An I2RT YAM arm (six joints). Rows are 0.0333 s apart.
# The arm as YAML. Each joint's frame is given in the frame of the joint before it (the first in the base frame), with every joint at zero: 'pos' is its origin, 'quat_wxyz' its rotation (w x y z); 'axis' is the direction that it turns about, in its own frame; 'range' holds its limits. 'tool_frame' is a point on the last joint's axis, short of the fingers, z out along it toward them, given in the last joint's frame.
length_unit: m
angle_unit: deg
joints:
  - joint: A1
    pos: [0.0, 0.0, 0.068]
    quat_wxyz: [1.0, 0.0, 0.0, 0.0]
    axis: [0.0, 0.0, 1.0]
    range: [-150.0, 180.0]
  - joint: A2
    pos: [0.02, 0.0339, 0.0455]
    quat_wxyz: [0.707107, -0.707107, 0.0, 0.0]
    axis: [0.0, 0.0, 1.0]
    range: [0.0, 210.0]
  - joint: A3
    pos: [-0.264, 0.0, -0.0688]
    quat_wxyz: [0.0, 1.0, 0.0, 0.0]
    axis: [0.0, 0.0, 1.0]
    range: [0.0, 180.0]
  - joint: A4
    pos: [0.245, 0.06, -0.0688]
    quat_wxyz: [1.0, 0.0, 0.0, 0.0]
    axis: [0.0, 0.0, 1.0]
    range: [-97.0, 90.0]
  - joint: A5
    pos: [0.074, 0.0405, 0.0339]
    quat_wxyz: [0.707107, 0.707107, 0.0, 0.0]
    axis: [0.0, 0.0, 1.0]
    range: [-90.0, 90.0]
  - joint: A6
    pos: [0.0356, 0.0, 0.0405]
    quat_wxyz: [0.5, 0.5, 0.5, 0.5]
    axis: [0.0, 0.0, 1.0]
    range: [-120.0, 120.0]
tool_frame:
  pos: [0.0, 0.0, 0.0]
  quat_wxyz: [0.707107, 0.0, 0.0, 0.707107]
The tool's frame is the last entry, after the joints.
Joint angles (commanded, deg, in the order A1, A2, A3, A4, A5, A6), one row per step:
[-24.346 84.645 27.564 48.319 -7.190 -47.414]
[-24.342 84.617 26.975 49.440 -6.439 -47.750]
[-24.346 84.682 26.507 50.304 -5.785 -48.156]
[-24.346 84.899 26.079 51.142 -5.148 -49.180]
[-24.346 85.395 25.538 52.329 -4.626 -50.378]
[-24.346 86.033 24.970 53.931 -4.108 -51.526]
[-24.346 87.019 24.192 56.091 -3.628 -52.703]
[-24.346 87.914 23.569 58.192 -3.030 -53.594]
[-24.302 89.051 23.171 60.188 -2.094 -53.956]
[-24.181 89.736 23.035 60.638 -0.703 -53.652]
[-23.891 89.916 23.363 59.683 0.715 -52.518]
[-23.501 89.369 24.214 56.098 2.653 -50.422]
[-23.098 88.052 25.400 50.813 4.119 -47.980]
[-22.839 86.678 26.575 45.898 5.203 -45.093]
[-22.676 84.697 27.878 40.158 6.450 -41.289]
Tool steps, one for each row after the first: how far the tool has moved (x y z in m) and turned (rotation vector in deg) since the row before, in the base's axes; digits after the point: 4 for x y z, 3 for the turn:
[-0.0017 0.0003 -0.0008 -0.649 -0.365 -0.690]
[-0.0013 0.0001 -0.0010 -0.602 -0.138 -0.595]
[-0.0010 0.0000 -0.0016 -1.118 0.187 -0.493]
[-0.0010 0.0001 -0.0027 -1.245 0.287 -0.359]
[-0.0009 0.0000 -0.0027 -1.294 0.055 -0.368]
[-0.0012 0.0002 -0.0042 -1.311 0.071 -0.335]
[-0.0009 0.0000 -0.0030 -1.128 -0.186 -0.494]
[-0.0001 -0.0004 -0.0032 -0.612 -0.247 -0.850]
[0.0001 -0.0003 -0.0029 0.301 0.279 -1.294]
[0.0013 0.0000 -0.0011 1.212 0.343 -1.247]
[0.0019 0.0000 -0.0004 2.508 1.220 -1.820]
[0.0017 0.0004 0.0017 3.001 1.579 -1.481]
[0.0011 0.0002 0.0029 3.188 0.963 -1.445]
[-0.0002 0.0001 0.0051 3.858 0.625 -2.046]

